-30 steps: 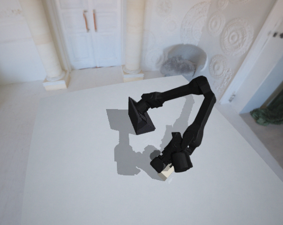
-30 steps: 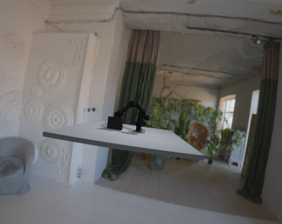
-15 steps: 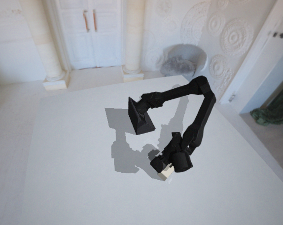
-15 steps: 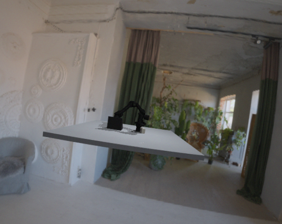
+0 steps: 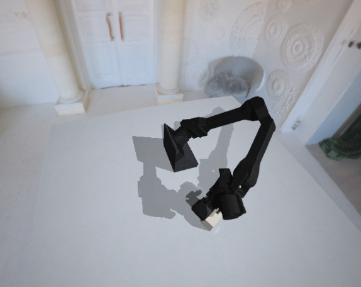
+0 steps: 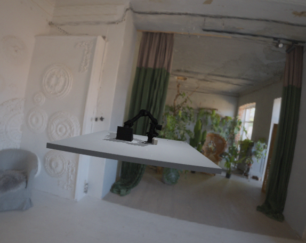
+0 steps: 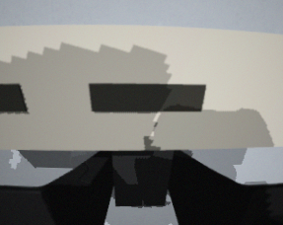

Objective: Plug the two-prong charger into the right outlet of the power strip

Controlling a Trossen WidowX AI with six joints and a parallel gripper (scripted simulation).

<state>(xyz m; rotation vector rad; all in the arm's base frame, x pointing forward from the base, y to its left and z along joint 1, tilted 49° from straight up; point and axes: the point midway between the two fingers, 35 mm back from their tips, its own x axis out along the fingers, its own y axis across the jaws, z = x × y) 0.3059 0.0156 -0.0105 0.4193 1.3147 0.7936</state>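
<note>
Right now my gripper tip is 2 cm short of the two-prong charger, 1 cm to the right of it and 1 cm below it.
</note>
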